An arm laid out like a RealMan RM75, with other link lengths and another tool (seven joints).
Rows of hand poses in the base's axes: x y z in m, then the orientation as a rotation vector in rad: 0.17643, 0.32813, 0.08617, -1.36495, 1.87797, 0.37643; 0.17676, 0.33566, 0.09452, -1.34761, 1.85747, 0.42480; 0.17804, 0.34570, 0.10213, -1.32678, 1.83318, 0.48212; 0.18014, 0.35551, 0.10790, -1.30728, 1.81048, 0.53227; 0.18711, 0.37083, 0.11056, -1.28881, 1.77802, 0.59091; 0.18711, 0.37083, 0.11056, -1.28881, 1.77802, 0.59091; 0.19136, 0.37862, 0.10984, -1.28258, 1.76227, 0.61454; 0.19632, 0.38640, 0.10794, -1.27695, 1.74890, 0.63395; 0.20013, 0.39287, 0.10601, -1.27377, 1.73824, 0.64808; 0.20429, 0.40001, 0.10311, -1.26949, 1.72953, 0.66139; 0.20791, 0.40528, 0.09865, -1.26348, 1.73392, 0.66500; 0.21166, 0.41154, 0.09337, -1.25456, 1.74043, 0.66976
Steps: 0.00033, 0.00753, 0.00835, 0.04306, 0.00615, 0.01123; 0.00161, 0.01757, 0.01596, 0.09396, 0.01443, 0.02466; 0.00371, 0.02738, 0.02173, 0.13958, 0.02130, 0.03636; 0.01068, 0.04270, 0.02439, 0.19293, 0.02698, 0.05525; 0.01068, 0.04270, 0.02439, 0.19293, 0.02698, 0.05525; 0.01493, 0.05049, 0.02367, 0.21488, 0.02792, 0.06471; 0.01989, 0.05827, 0.02177, 0.23336, 0.02844, 0.07238; 0.02370, 0.06474, 0.01984, 0.24670, 0.02842, 0.07892; 0.02786, 0.07188, 0.01694, 0.25935, 0.02919, 0.08380; 0.03148, 0.07715, 0.01248, 0.26237, 0.03339, 0.07956; 0.03523, 0.08341, 0.00720, 0.26656, 0.03928, 0.07307
